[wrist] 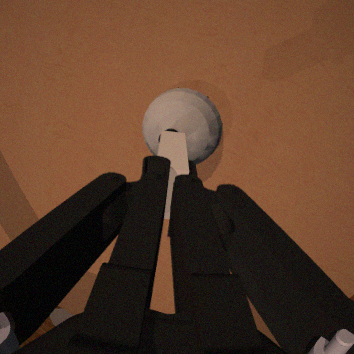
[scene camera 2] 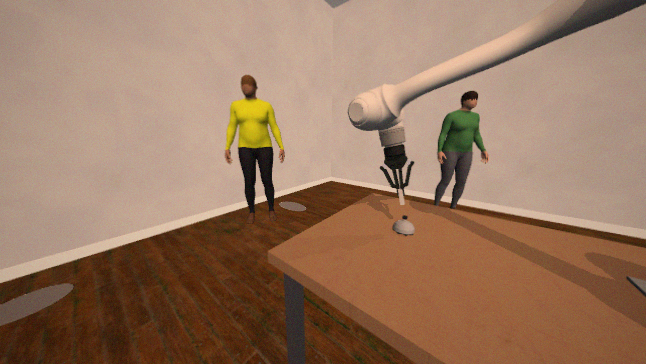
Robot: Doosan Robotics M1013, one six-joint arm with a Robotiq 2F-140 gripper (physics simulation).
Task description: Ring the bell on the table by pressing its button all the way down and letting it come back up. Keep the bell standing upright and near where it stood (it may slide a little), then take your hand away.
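Places are measured from the arm's base along level axes (x right, y up, z back), in metres.
Where they show: gripper, fingertip midpoint: (wrist: 170, 150) (scene camera 2: 402, 203).
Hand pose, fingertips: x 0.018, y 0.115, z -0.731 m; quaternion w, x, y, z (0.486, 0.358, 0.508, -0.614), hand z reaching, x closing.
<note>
After its pixels a point has its place.
The bell (scene camera 2: 403, 228) @[x -0.003, y 0.022, z -0.712 m] (wrist: 187, 111) @[x 0.007, y 0.033, z -0.722 m] is a pale grey dome standing upright on the tan table (scene camera 2: 450, 280) @[x -0.173, y -0.006, z -0.538 m] (wrist: 65, 75) @[x 0.035, y -0.006, z -0.562 m]. Its small dark button (scene camera 2: 405, 217) @[x 0.026, y 0.058, z -0.716 m] sticks up from the top in the scene view; in the wrist view, a dark sliver of the button (wrist: 171, 130) @[x 0.024, y 0.056, z -0.718 m] shows past the fingertips, which hide the rest. My gripper (scene camera 2: 401, 197) @[x 0.018, y 0.115, z -0.731 m] (wrist: 170, 150) @[x 0.018, y 0.115, z -0.731 m] is shut and empty, its pale fingertips together and pointing down. In the scene view the tips are above the button, with a gap between them and it.
A flat grey object (scene camera 2: 637, 286) @[x 0.105, y 0.000, z -0.168 m] shows partly at the table's right. A person in yellow (scene camera 2: 253, 122) and a person in green (scene camera 2: 461, 131) stand on the floor beyond the table. The table's near left corner is left of the bell.
</note>
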